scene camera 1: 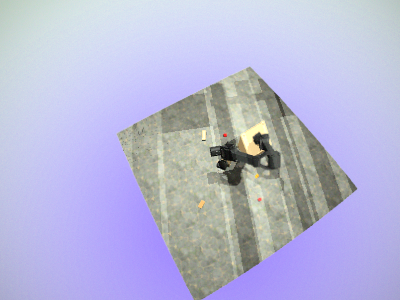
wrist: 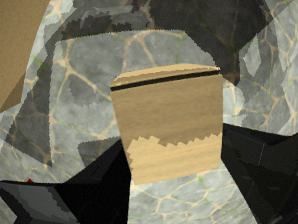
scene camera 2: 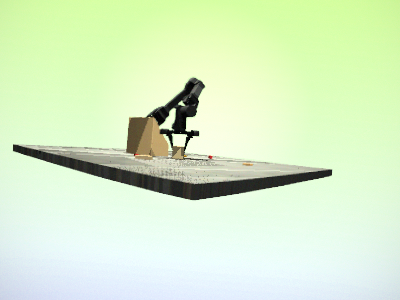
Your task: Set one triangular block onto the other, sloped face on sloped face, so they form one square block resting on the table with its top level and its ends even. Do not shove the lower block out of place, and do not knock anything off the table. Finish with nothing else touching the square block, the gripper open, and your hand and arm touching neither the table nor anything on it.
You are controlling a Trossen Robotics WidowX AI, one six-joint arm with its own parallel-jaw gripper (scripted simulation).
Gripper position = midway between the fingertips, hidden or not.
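In the wrist view the gripper (wrist: 169,135) carries a tan triangular block (wrist: 171,129), and the same view also shows a further tan triangular block (wrist: 176,72).
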